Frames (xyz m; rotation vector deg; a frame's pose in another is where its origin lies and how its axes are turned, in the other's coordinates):
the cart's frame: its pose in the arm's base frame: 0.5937 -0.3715 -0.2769 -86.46 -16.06 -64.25
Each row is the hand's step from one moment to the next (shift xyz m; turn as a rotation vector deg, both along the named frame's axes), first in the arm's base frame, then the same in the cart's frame.
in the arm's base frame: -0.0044 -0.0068 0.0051 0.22 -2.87 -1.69
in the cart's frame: 0.0044 -0.0044 -0.0073 -0.01 2.08 -2.61
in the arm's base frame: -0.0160 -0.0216 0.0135 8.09 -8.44 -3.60
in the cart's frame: 0.0108 -0.0136 -0.0246 4.80 10.55 -3.91
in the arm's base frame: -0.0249 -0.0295 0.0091 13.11 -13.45 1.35
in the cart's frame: 0.0061 -0.0148 -0.0363 13.14 12.46 -5.17
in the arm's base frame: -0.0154 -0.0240 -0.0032 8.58 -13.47 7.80
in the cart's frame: -0.0006 -0.0019 -0.0286 15.73 5.14 -6.48
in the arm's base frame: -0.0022 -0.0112 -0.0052 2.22 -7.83 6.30
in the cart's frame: -0.0006 0.0050 -0.0115 9.07 -0.11 -4.85
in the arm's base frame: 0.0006 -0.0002 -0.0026 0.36 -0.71 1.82
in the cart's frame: -0.0016 0.0021 -0.0002 1.85 -0.69 -0.19
